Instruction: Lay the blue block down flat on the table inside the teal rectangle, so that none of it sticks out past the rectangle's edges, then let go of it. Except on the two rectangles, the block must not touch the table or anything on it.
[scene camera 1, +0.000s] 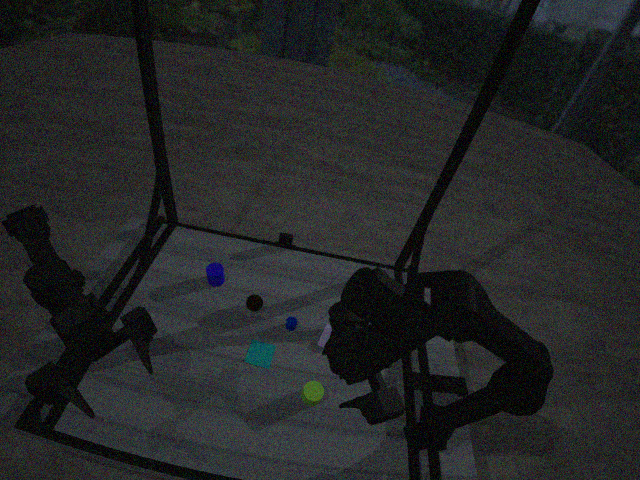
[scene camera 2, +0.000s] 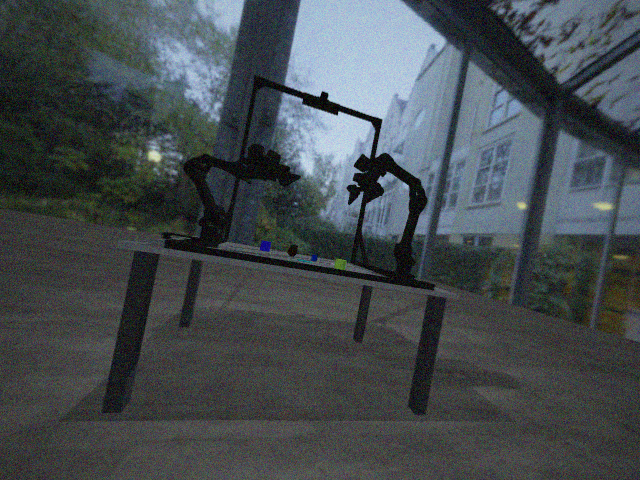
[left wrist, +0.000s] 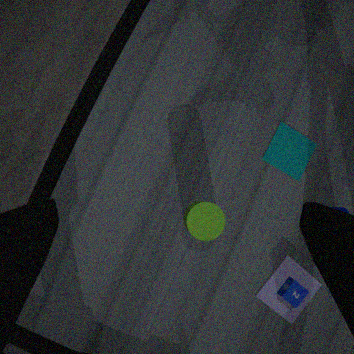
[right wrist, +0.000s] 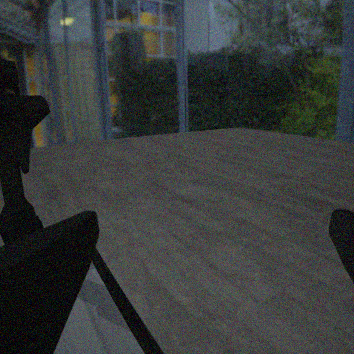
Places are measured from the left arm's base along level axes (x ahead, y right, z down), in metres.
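Pixels of known places: left gripper, fingertip midpoint: (scene camera 1: 332, 379) (scene camera 2: 355, 204) (left wrist: 181, 212); right gripper, fingertip midpoint: (scene camera 1: 123, 394) (scene camera 2: 295, 173) (right wrist: 214, 222); left arm's base, link origin: (scene camera 1: 420, 435) (scene camera 2: 402, 276); right arm's base, link origin: (scene camera 2: 207, 241).
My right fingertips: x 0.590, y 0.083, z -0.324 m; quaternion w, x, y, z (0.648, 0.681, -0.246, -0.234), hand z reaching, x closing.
Ahead of a thing's pixels: the offset from my right fingertips to its top centre. "spot": to the spot under its first point.
The blue block {dx -0.433, dy +0.225, dz +0.324 m} (left wrist: 297, 295), with a light mark on top, rests on the lilac rectangle {spot: dx -0.436, dy +0.193, dz +0.342 m} (left wrist: 270, 291) at lower right in the left wrist view. In scene camera 1 the left arm hides the block, and a sliver of the lilac rectangle (scene camera 1: 324, 336) shows. The teal rectangle {spot: dx -0.214, dy +0.202, dz +0.343 m} (scene camera 1: 260, 353) (left wrist: 290, 151) (scene camera 2: 305, 260) is bare. My left gripper (left wrist: 181, 212) is open and empty, high above the table; the block lies toward its right-hand finger in the wrist view. My right gripper (scene camera 1: 122, 393) (right wrist: 214, 222) is open and empty, raised at the left, away from the block.
A lime cylinder {dx -0.335, dy +0.070, dz +0.300 m} (scene camera 1: 313, 391) (left wrist: 206, 221) (scene camera 2: 340, 264) stands near both rectangles. A small blue object {dx -0.310, dy +0.280, dz +0.312 m} (scene camera 1: 291, 323) (scene camera 2: 313, 257) lies just behind the teal rectangle. A dark round object {dx -0.206, dy +0.353, dz +0.293 m} (scene camera 1: 254, 302) (scene camera 2: 292, 250) and a blue cylinder {dx -0.088, dy +0.462, dz +0.290 m} (scene camera 1: 215, 274) (scene camera 2: 265, 245) are farther back left. A black frame (scene camera 1: 336, 253) surrounds the table.
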